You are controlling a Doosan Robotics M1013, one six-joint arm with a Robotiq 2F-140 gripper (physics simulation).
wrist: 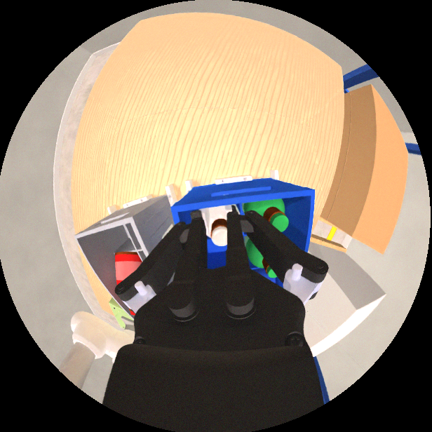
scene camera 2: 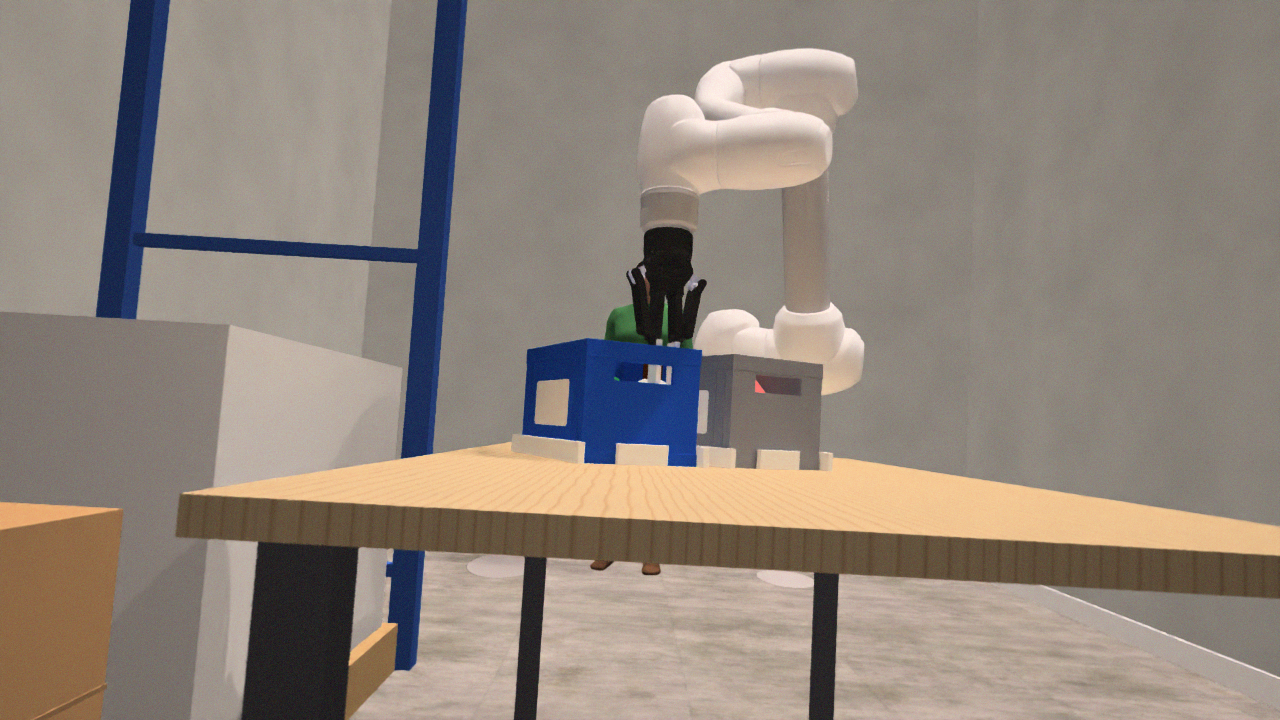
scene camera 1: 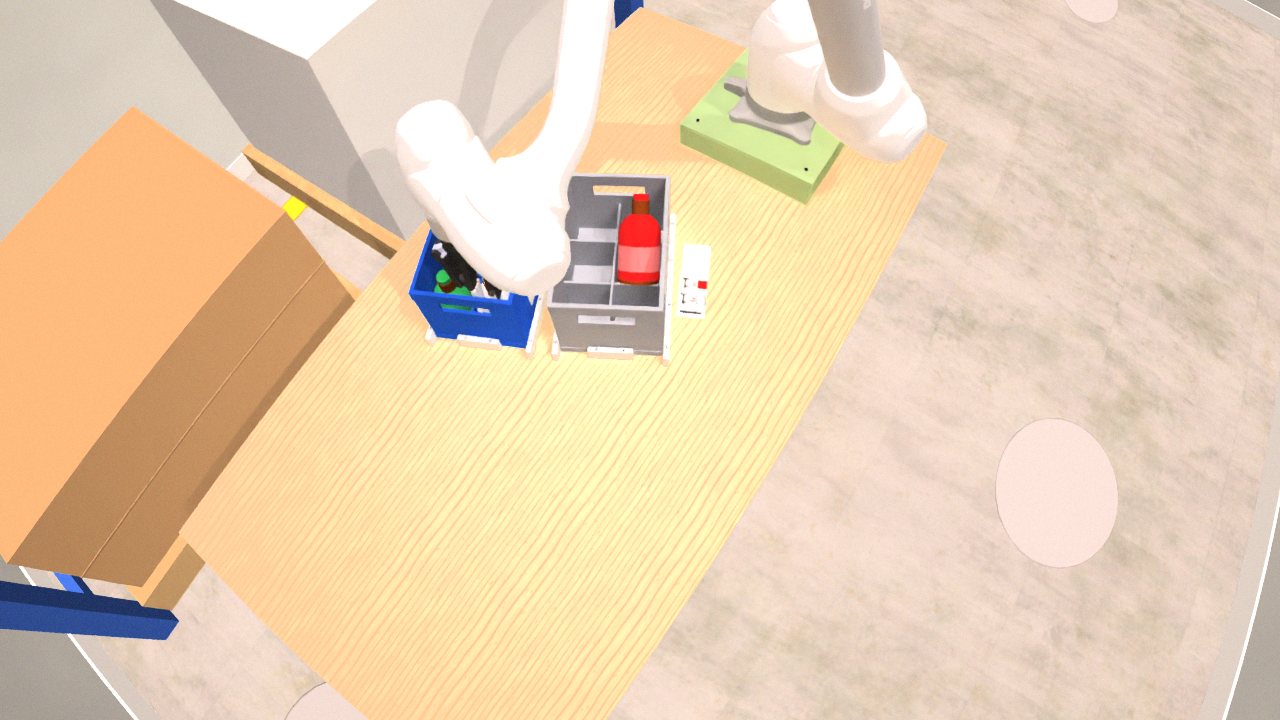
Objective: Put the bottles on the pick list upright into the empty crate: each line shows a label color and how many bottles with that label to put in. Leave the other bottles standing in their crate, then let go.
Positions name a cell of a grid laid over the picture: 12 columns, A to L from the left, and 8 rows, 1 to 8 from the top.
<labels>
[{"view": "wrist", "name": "my gripper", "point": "G4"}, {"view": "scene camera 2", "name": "my gripper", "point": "G5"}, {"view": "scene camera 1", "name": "my gripper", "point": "E4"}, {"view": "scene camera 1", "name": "red bottle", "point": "F3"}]
</labels>
